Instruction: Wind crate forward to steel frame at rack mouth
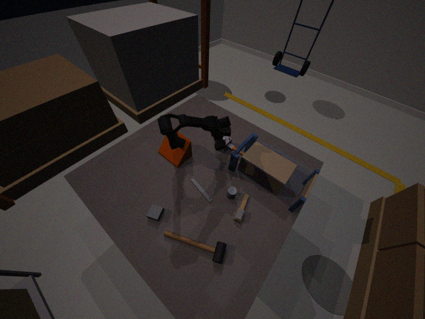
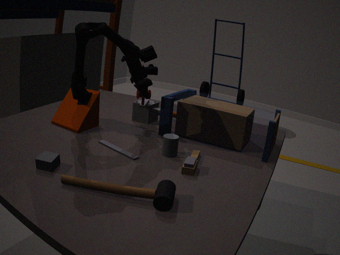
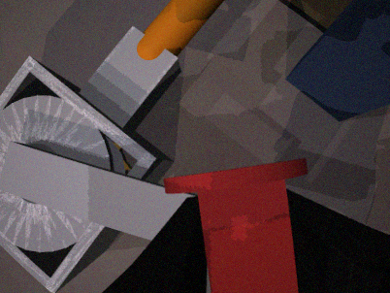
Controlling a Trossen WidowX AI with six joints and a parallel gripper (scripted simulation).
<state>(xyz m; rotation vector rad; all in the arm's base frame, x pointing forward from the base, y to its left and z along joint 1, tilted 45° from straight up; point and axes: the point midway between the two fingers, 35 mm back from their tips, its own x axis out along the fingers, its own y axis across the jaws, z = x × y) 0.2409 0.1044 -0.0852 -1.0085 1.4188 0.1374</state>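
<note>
My gripper tip is now 10 cm above the grey winch, 8 cm to the right of it and 6 cm past it. Round my gripper tip: flat grey bar 30 cm to the right, 13 cm below, 3 cm ahead; red knob 1 cm to the right, 1 cm behind; small wooden tool 31 cm ahead, 27 cm to the right, 11 cm below.
</note>
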